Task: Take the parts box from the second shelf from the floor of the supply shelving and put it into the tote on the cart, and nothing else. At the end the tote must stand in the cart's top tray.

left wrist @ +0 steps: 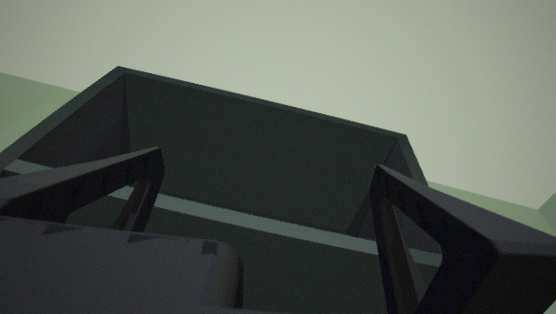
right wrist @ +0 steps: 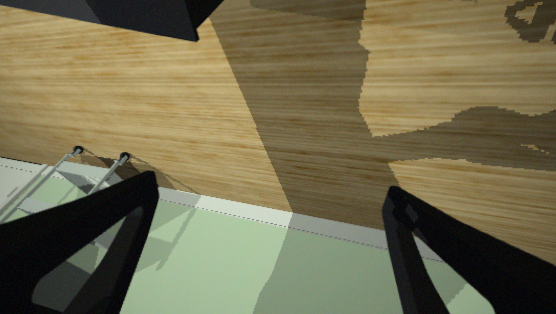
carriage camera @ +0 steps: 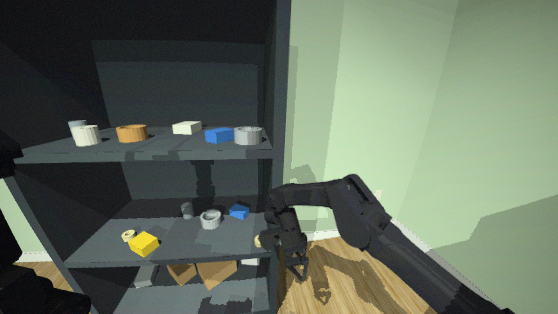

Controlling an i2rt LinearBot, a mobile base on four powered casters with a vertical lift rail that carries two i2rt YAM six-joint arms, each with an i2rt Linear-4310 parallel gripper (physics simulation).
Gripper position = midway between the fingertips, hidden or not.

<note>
In view: the left gripper (left wrist: 267,168), the right gripper (carriage camera: 303,269) and a dark supply shelving (left wrist: 289,189).
The right gripper shows as well in the right wrist view (right wrist: 272,190).
</note>
